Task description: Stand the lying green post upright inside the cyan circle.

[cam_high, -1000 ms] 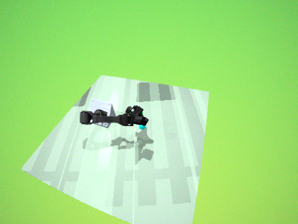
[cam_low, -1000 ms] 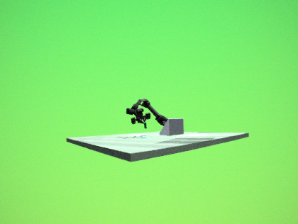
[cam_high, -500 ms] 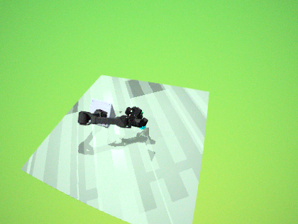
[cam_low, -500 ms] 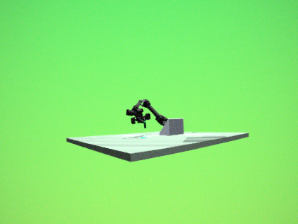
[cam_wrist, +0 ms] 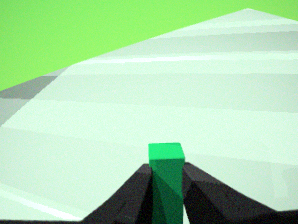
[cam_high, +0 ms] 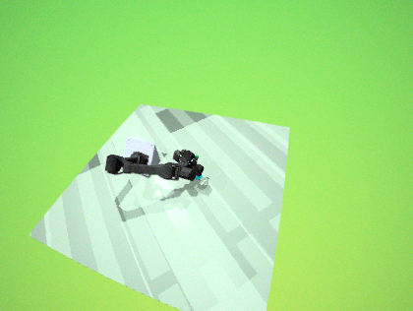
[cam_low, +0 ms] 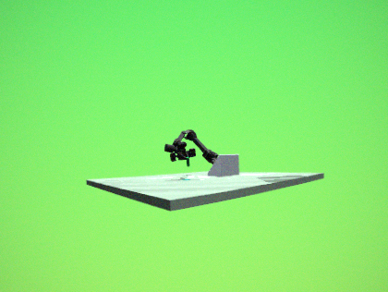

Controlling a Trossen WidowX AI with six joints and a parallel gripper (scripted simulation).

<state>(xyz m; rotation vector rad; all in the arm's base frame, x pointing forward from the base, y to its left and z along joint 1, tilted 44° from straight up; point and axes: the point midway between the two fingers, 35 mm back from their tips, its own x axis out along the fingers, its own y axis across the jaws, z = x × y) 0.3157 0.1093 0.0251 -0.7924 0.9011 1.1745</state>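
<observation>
Now: gripper tip 20 mm to the left of the cyan circle and 140 mm above it. The rest, counted from my gripper tip: green post 10 mm behind, 10 mm to the right, 20 mm below.
</observation>
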